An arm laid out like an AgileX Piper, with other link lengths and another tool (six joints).
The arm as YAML. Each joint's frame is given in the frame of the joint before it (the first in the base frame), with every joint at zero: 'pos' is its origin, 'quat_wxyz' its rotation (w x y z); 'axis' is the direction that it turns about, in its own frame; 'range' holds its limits. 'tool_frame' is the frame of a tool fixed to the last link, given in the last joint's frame.
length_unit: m
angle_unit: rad
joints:
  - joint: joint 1
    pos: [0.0, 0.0, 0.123]
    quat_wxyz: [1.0, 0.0, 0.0, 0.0]
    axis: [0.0, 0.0, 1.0]
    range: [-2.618, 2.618]
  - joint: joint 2
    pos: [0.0, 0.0, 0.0]
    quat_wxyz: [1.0, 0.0, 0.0, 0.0]
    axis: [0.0, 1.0, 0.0]
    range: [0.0, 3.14]
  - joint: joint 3
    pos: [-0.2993, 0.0, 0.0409]
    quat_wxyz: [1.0, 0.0, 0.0, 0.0]
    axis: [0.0, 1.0, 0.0]
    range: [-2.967, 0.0]
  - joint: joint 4
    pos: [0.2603, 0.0, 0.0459]
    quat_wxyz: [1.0, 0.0, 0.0, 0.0]
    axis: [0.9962, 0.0, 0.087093]
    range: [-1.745, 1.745]
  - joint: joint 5
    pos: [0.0, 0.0, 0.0]
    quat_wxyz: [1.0, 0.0, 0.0, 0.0]
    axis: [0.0, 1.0, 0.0]
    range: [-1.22, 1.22]
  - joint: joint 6
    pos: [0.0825, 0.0, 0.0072]
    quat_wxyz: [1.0, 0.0, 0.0, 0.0]
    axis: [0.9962, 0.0, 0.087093]
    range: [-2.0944, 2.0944]
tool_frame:
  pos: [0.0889, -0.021, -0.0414]
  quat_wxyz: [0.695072, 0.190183, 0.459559, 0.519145]
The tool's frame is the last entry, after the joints.
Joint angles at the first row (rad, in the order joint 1, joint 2, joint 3, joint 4, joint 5, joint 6):
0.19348 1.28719 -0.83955 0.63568 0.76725 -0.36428
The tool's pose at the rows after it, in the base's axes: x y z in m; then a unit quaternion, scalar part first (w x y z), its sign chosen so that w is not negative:
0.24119 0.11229 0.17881 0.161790 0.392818 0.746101 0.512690
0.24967 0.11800 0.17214 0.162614 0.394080 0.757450 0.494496
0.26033 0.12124 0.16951 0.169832 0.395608 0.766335 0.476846
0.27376 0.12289 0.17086 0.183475 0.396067 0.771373 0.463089
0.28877 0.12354 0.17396 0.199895 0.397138 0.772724 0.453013
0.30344 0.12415 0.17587 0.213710 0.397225 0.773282 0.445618
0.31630 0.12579 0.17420 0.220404 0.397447 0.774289 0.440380
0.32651 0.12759 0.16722 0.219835 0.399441 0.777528 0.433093
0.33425 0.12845 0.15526 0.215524 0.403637 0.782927 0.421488
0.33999 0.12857 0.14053 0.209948 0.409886 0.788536 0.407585
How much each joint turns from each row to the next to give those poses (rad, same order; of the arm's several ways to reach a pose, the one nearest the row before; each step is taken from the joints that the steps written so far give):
0.04756 0.05822 -0.02110 -0.03631 -0.02959 0.05139
0.03800 0.05285 -0.03242 -0.06486 -0.01971 0.06620
0.02642 0.04703 -0.04426 -0.07574 -0.00811 0.07427
0.01618 0.04102 -0.05344 -0.07522 -0.00280 0.07045
0.00766 0.03804 -0.05634 -0.06652 -0.00108 0.06141
0.00311 0.03833 -0.05209 -0.05036 -0.00118 0.04275
0.00082 0.04129 -0.04290 -0.02683 -0.00243 0.02068
0.00000 0.04601 -0.03127 -0.01395 -0.00266 0.00906
-0.00001 0.04965 -0.01998 -0.01439 -0.00462 0.00947
0.00001 0.05005 -0.01193 -0.01582 -0.00756 0.01333

